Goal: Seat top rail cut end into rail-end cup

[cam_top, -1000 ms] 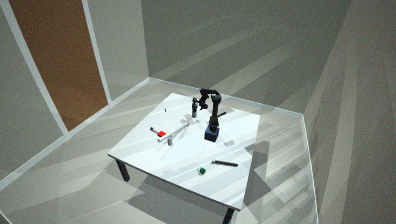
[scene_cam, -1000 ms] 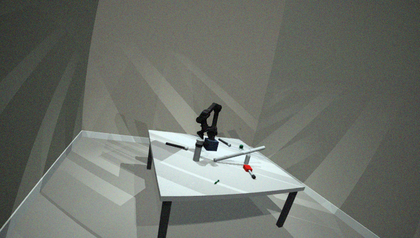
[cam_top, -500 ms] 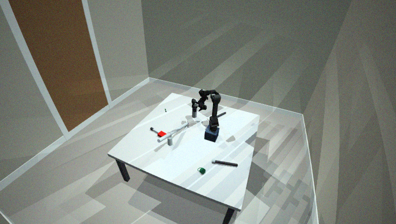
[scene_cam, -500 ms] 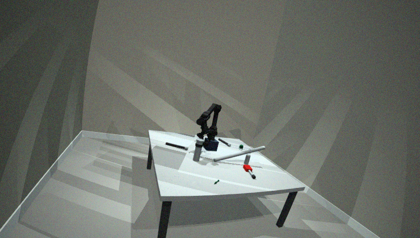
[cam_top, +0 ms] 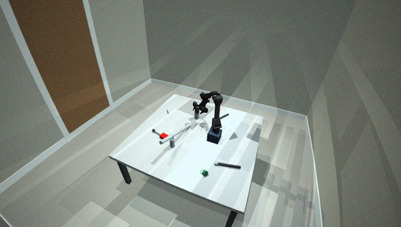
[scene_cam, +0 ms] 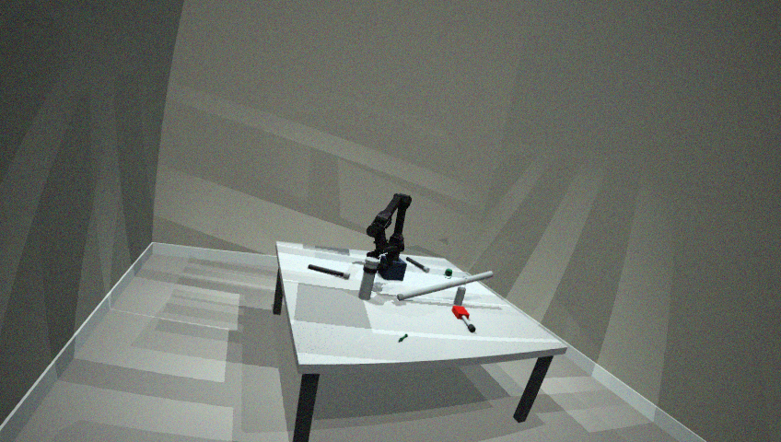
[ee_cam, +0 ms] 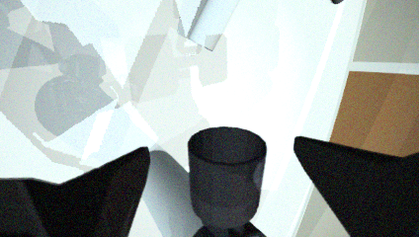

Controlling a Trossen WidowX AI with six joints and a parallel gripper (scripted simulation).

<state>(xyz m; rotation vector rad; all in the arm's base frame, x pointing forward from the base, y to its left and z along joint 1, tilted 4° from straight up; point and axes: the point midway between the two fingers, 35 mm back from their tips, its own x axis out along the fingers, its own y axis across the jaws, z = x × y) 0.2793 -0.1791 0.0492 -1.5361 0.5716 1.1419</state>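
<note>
Now: the dark rail-end cup 2 cm to the right of my gripper tip and 1 cm above it. The rest, counted from my gripper tip: green cup 61 cm to the left, 34 cm behind, 13 cm below; small green screw 40 cm ahead, 14 cm below, 3 cm to the right; short line post 45 cm to the left, 6 cm ahead, 4 cm below.
</note>
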